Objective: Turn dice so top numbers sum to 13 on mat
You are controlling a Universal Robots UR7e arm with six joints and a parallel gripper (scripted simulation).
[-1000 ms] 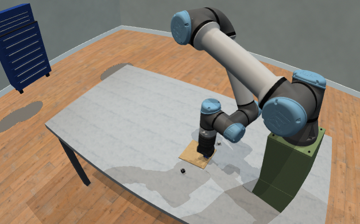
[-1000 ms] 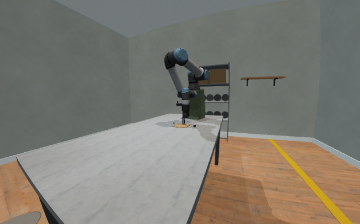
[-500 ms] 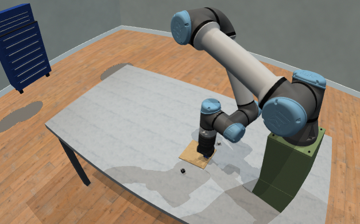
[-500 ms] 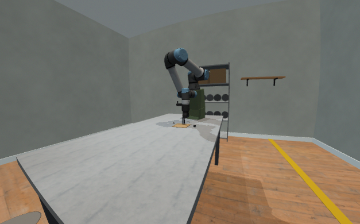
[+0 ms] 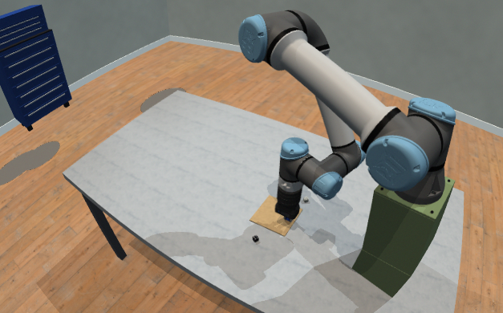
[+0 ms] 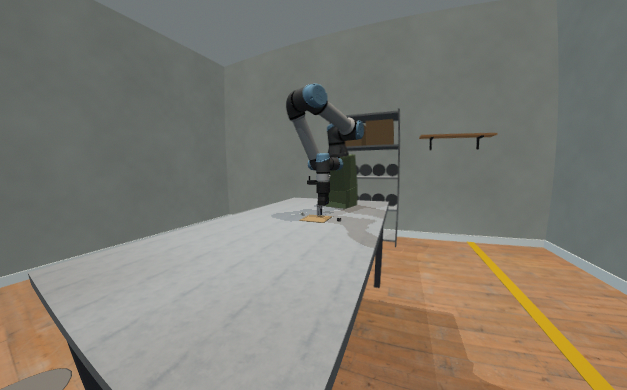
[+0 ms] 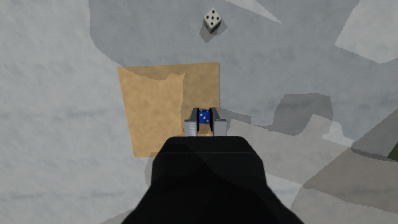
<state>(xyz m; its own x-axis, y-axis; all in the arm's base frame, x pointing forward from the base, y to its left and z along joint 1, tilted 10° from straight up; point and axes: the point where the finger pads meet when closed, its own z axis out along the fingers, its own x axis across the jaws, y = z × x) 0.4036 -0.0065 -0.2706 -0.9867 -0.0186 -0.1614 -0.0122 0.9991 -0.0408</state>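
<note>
Right now the blue die is 10 mm below my hand. Round my hand: tan mat (50 mm ahead, 30 mm below); then black die (130 mm to the left, 50 mm ahead, 20 mm below); then white die (120 mm to the right, 20 mm below, 10 mm behind).
</note>
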